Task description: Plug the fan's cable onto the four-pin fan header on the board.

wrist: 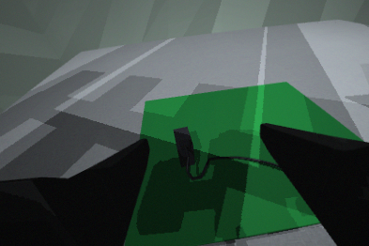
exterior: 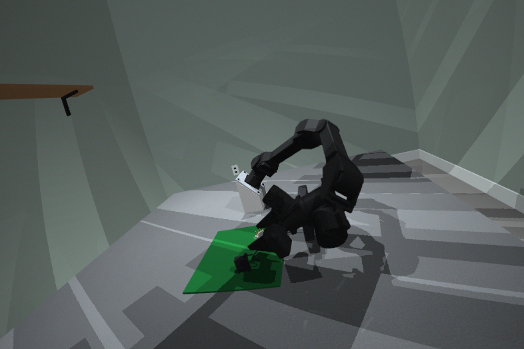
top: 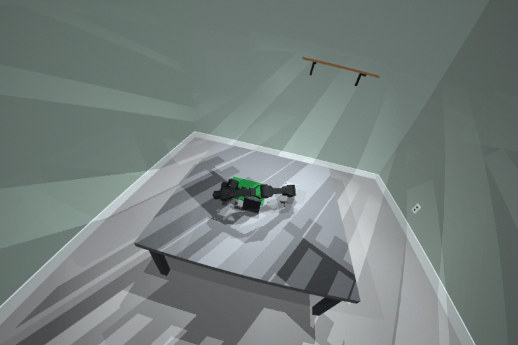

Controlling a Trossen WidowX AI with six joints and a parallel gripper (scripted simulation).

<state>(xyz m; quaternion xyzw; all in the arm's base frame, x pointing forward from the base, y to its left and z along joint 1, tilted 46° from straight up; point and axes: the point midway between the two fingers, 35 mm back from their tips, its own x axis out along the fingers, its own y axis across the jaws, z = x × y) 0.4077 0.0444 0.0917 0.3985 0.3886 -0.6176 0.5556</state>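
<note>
My gripper tip is 10 mm short of the black plug, 40 mm to the left of it and 60 mm above it. Also, from my gripper tip: black fan: 140 mm behind, 120 mm to the left, 30 mm below; then green board: 70 mm behind, 70 mm to the right, 100 mm below.
</note>
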